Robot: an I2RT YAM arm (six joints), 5 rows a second.
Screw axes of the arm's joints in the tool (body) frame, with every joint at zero. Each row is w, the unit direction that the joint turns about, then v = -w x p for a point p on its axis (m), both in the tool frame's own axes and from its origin. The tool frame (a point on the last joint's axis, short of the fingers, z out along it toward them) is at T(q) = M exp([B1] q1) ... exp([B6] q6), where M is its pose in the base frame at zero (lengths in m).
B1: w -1 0 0 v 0 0.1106 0
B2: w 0 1 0 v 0.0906 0 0.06
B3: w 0 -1 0 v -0.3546 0 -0.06
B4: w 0 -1 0 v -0.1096 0 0
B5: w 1 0 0 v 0 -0.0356 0
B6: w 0 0 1 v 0 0 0
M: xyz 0.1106 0 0.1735 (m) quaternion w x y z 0.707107 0 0.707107 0
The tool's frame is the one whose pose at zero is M.
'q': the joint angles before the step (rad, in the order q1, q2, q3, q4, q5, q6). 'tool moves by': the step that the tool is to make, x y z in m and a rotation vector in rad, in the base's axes. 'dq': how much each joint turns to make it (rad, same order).
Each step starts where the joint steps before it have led.
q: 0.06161 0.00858 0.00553 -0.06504 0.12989 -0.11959
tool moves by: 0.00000 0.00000 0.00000 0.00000 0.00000 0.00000
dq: 0.00000 0.00000 0.00000 0.00000 0.00000 0.00000
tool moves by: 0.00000 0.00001 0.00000 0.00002 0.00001 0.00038
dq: -0.00005 -0.00001 0.00000 -0.00003 -0.00043 -0.00001
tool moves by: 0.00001 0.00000 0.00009 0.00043 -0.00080 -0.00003
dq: -0.00001 0.00008 0.00002 0.00084 0.00000 0.00038
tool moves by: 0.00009 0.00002 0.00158 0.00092 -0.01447 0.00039
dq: 0.00001 -0.00010 0.00000 0.01440 -0.00038 0.00001
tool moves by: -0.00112 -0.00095 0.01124 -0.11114 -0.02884 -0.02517
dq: 0.00192 0.00876 0.02821 0.01869 0.03091 -0.11292
